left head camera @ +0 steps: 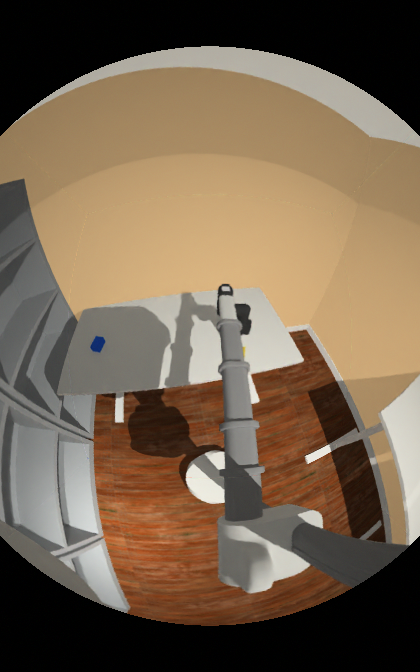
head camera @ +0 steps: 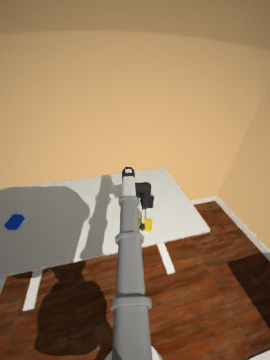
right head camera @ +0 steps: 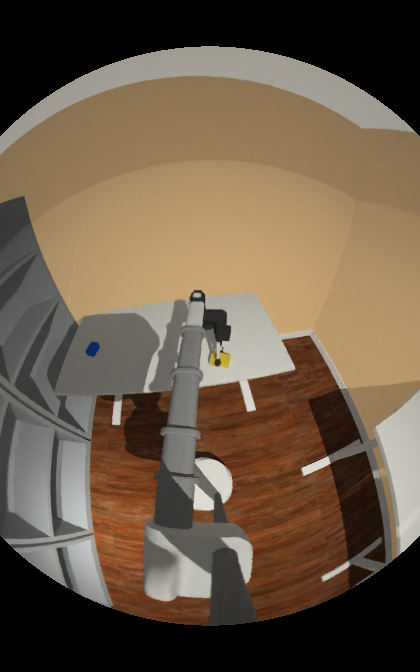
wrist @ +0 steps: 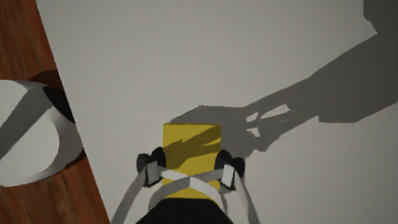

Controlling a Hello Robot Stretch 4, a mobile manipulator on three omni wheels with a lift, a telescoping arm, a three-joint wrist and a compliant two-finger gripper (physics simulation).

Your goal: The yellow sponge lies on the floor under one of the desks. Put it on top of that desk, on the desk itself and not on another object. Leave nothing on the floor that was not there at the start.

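Frame: origin at the robot's base, x ahead, y left, z up, level; centimetres.
Seen in the pictures: gripper, fingertip midpoint: (head camera: pixel 143 223) (wrist: pixel 192 161).
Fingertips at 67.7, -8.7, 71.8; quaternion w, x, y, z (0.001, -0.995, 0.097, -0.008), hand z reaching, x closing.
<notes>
A point is followed by its place in that frame, as x, y, z.
The yellow sponge (head camera: pixel 148 224) {65.2, -11.8, 74.2} (left head camera: pixel 244 351) (right head camera: pixel 224 360) (wrist: pixel 192 141) {68.1, -6.2, 74.1} is between the two fingertips of my gripper (right head camera: pixel 218 361) (wrist: pixel 192 161) {67.7, -8.7, 71.8}, which is shut on it. The sponge is level and low over the right part of the white desk (head camera: pixel 182 215) {75.2, -37.6, 69.2} (left head camera: pixel 272 335) (right head camera: pixel 262 345) (wrist: pixel 120 60) {60.3, 5.1, 69.2}, inside its front edge. Its shadow lies close beside it in the wrist view; whether its underside touches the desk top is hidden. In the left head view the arm covers most of the sponge and the fingertips.
A blue object (head camera: pixel 14 222) {69.8, 73.9, 73.7} (left head camera: pixel 98 344) (right head camera: pixel 92 349) lies on the desk's left part. Grey shelves stand at the left, walls behind and to the right. Another white desk (left head camera: pixel 410 450) (right head camera: pixel 407 450) is at the right edge. A round white thing (left head camera: pixel 205 477) (right head camera: pixel 217 482) is low before the desk.
</notes>
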